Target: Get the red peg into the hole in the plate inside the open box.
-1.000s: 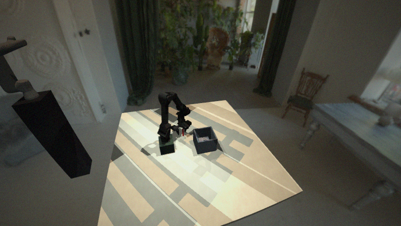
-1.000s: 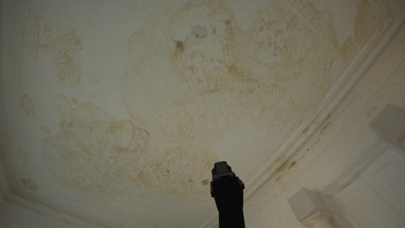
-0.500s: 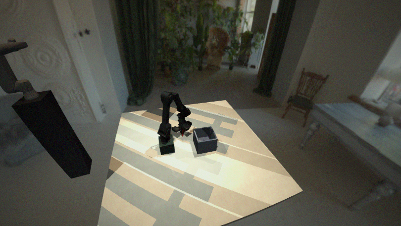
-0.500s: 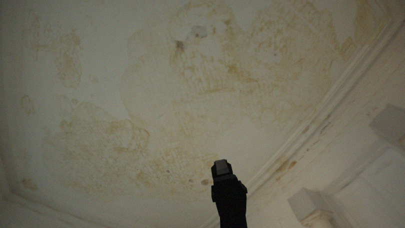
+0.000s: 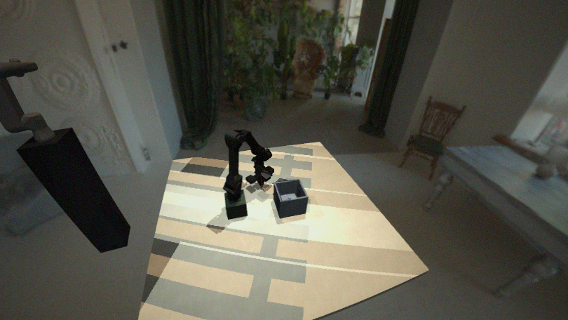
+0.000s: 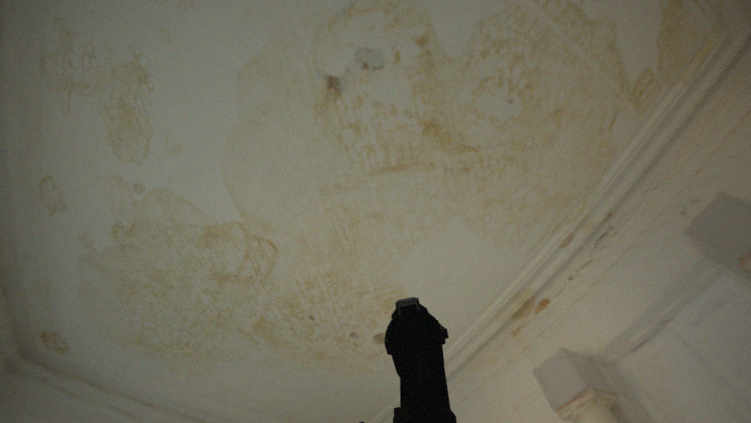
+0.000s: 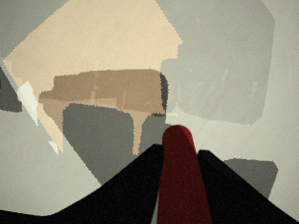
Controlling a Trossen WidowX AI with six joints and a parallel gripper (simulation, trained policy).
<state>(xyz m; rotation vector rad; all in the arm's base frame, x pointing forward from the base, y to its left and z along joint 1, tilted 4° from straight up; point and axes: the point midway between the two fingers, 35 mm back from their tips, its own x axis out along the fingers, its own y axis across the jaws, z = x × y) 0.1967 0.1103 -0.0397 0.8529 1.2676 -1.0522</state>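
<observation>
Now: the grey plate 110 mm ahead of my gripper tip and 200 mm to the right of it. Round my gripper tip: red peg: 20 mm above.
</observation>
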